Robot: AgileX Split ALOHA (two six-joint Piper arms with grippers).
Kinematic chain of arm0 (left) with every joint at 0, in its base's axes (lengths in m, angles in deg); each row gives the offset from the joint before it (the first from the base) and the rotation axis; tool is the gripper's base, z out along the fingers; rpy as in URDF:
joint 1: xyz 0 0 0.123 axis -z
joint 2: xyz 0 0 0 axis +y
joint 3: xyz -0.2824 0 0.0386 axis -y
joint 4: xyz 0.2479 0 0.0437 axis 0.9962 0 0.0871
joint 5: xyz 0 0 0 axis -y
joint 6: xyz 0.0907 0 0.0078 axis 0.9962 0 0.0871
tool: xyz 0 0 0 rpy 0 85 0
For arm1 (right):
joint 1: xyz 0 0 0.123 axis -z
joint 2: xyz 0 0 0 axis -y
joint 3: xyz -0.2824 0 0.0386 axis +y
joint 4: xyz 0.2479 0 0.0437 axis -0.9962 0 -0.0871
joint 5: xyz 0 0 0 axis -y
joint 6: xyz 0.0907 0 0.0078 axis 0.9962 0 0.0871
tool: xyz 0 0 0 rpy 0 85 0
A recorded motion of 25 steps. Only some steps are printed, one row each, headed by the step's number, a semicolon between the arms.
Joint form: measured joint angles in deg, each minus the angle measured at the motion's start. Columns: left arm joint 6, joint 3, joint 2, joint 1, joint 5, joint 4; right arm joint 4, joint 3, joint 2, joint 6, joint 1, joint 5.
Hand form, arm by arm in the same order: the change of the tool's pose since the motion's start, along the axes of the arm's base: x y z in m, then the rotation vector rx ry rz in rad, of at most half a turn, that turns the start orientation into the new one. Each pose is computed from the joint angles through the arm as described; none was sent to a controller.
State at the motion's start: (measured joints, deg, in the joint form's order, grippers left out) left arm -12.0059 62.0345 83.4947 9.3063 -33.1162 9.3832; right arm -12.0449 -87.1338 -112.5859 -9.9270 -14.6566 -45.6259
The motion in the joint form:
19: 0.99 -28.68 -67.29 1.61 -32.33 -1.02; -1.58 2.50 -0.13 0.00 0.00 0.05
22: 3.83 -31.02 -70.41 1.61 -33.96 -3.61; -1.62 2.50 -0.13 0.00 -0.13 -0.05
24: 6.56 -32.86 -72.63 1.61 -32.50 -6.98; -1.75 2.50 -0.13 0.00 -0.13 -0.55
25: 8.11 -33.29 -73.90 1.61 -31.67 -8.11; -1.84 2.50 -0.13 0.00 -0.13 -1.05
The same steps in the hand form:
19: -0.2782 0.0487 0.0028 -0.0293 -0.1106 0.0446; -0.0066 0.0001 -0.0126 0.0133 0.0500 -0.0104
22: -0.2870 0.0467 -0.0099 -0.0349 -0.0885 -0.0029; -0.0070 0.0010 -0.0127 0.0136 0.0519 -0.0080
24: -0.2903 0.0423 -0.0170 -0.0612 -0.1124 -0.0596; -0.0078 0.0011 -0.0129 0.0142 0.0609 -0.0071
25: -0.2925 0.0411 -0.0178 -0.0649 -0.1400 -0.0865; -0.0085 0.0011 -0.0131 0.0141 0.0696 -0.0058

